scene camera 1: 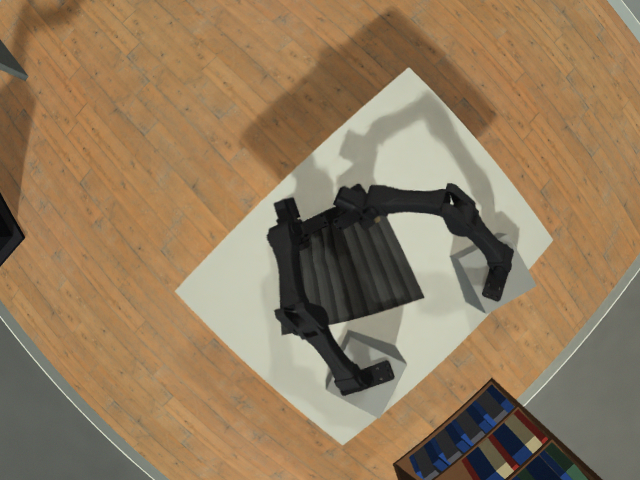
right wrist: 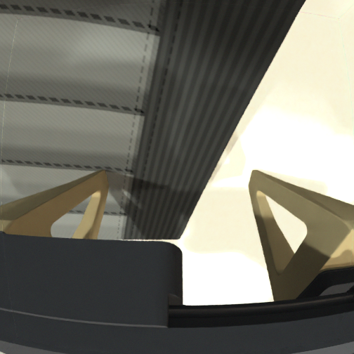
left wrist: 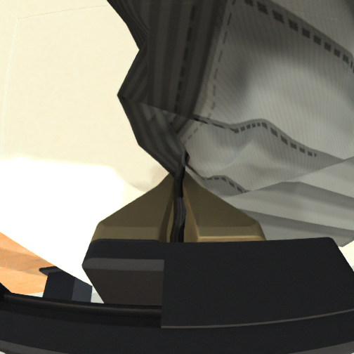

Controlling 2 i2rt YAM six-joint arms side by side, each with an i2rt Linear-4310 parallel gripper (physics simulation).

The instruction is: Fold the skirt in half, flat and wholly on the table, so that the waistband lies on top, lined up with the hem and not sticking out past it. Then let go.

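Observation:
The dark grey pleated skirt [scene camera 1: 361,268] [left wrist: 285,75] [right wrist: 75,65] is spread on the white table [scene camera 1: 232,268]. Its lower edge shows in the scene view; its upper edge is hidden under both arms. In the wrist views its ribbed waistband [left wrist: 167,55] [right wrist: 200,90] runs along one side of the pleats. My left gripper [left wrist: 178,178] is shut on the skirt's waistband, pinching a thin, creased dark strip. My right gripper [right wrist: 178,177] is open, its fingers wide apart; the waistband shows in the gap beyond them, not pinched.
Two grey arm bases [scene camera 1: 372,400] [scene camera 1: 519,279] stand at the table's lower and right parts. The left forearm passes over the skirt's left side. Both wrists are close together over the skirt's upper edge. A bookshelf [scene camera 1: 444,431] stands on the floor at the bottom right.

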